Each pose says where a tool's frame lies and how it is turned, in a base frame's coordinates. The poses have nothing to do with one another.
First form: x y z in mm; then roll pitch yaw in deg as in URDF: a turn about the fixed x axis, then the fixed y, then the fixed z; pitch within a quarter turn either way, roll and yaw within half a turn.
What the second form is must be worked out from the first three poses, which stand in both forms.
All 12 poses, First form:
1: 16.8 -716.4 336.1 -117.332 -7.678 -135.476
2: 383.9 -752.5 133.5 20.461 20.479 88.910
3: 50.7 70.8 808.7 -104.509 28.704 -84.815
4: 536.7 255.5 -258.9 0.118 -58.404 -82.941
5: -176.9 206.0 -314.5 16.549 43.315 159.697
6: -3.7 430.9 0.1 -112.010 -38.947 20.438
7: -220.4 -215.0 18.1 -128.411 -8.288 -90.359
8: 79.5 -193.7 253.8 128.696 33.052 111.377
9: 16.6 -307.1 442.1 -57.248 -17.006 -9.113
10: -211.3 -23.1 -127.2 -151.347 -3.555 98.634
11: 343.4 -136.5 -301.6 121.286 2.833 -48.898
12: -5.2 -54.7 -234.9 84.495 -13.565 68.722
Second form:
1: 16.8 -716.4 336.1 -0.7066 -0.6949 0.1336 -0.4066 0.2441 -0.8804
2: 383.9 -752.5 133.5 0.0178 0.9366 -0.3499 -0.9344 0.1401 0.3275
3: 50.7 70.8 808.7 0.0793 -0.8735 -0.4803 -0.2915 0.4404 -0.8491
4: 536.7 255.5 -258.9 0.0644 -0.5200 0.8518 0.9922 0.1246 0.0011
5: -176.9 206.0 -314.5 -0.6824 0.2525 -0.6860 -0.5159 -0.8312 0.2072
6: -3.7 430.9 0.1 0.7288 0.2716 0.6286 0.6770 -0.1477 -0.7210
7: -220.4 -215.0 18.1 -0.0062 -0.9895 0.1441 -0.6220 -0.1091 -0.7754
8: 79.5 -193.7 253.8 -0.3055 0.7805 -0.5454 0.4270 0.6243 0.6542
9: 16.6 -307.1 442.1 0.9442 -0.1515 0.2925 0.3286 0.4952 -0.8042
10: -211.3 -23.1 -127.2 -0.1498 0.9868 0.0620 0.8631 0.1611 -0.4786
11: 343.4 -136.5 -301.6 0.6566 -0.7526 -0.0494 -0.3636 -0.3732 0.8535
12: -5.2 -54.7 -234.9 0.3528 0.9058 0.2345 -0.1741 -0.1827 0.9676
